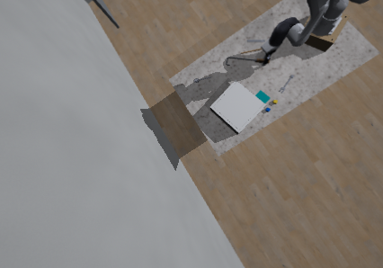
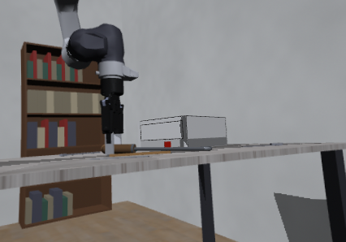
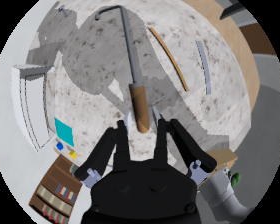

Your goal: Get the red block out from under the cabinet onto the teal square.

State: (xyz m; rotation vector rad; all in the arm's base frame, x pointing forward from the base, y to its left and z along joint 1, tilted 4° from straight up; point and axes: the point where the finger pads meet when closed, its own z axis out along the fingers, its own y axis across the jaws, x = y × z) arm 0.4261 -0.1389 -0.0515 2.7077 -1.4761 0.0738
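Right now my hand is 11 cm short of the hooked tool, 10 cm to the left of it and 2 cm above it. Also, from my hand: wooden stick 15 cm to the right, 3 cm below; then wrench 26 cm to the left, 3 cm below, 2 cm ahead; then grey bar 19 cm to the right, 10 cm behind, 3 cm below.
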